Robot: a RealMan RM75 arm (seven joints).
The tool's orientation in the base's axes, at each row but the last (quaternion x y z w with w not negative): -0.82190, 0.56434, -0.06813, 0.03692; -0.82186, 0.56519, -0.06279, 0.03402; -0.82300, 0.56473, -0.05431, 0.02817; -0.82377, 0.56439, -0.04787, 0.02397; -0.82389, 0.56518, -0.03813, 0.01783; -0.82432, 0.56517, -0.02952, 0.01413; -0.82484, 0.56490, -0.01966, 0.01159
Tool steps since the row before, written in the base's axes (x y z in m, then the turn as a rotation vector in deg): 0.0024, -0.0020, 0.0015, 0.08, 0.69, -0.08; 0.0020, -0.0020, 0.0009, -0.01, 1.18, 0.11; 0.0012, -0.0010, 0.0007, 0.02, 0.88, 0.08; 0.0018, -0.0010, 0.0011, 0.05, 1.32, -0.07; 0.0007, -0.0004, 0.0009, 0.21, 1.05, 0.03; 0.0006, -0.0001, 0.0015, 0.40, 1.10, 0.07; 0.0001, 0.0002, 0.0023, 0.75, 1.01, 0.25
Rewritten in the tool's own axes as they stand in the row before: 0.0028, -0.0017, -0.0011, -0.62, -0.31, 0.08; 0.0026, -0.0012, -0.0006, -1.10, -0.43, -0.13; 0.0014, -0.0008, -0.0005, -0.81, -0.34, -0.09; 0.0016, -0.0014, -0.0009, -1.22, -0.52, 0.06; 0.0007, -0.0006, -0.0008, -0.90, -0.58, -0.03; 0.0004, -0.0006, -0.0015, -0.88, -0.77, -0.06; -0.0001, -0.0003, -0.0023, -0.67, -1.07, -0.22
